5 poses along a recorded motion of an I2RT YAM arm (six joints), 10 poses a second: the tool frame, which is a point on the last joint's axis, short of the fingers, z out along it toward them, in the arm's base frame.
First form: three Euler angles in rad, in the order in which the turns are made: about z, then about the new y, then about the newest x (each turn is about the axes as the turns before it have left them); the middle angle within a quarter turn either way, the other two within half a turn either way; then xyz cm.
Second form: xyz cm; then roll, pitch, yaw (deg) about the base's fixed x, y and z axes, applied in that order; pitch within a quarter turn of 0, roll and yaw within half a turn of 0. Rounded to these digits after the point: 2 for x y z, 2 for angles.
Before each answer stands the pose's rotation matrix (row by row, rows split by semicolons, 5 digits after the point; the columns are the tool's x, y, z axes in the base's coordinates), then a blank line. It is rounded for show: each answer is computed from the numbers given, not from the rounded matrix.
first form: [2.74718, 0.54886, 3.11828, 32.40, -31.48, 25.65]
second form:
-0.78762 0.37293 0.49049; 0.32782 0.92764 -0.17890; -0.52172 0.01989 -0.85289

[32.40, -31.48, 25.65, 178.66, 31.45, 157.40]
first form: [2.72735, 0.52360, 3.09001, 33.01, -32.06, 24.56]
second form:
-0.79278 0.37836 0.47786; 0.34857 0.92458 -0.15378; -0.50000 0.04465 -0.86487

[33.01, -32.06, 24.56, 177.04, 30.00, 156.27]
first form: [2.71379, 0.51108, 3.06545, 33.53, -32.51, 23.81]
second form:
-0.79361 0.37982 0.47531; 0.36186 0.92268 -0.13312; -0.48912 0.06635 -0.86969

[33.53, -32.51, 23.81, 175.64, 29.28, 155.49]
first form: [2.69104, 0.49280, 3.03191, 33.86, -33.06, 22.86]
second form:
-0.79309 0.38623 0.47099; 0.38365 0.91735 -0.10624; -0.47309 0.09644 -0.87572

[33.86, -33.06, 22.86, 173.72, 28.24, 154.19]
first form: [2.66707, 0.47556, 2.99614, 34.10, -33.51, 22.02]
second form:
-0.79081 0.39306 0.46918; 0.40621 0.91044 -0.07806; -0.45784 0.12886 -0.87965

[34.10, -33.51, 22.02, 171.67, 27.25, 152.81]
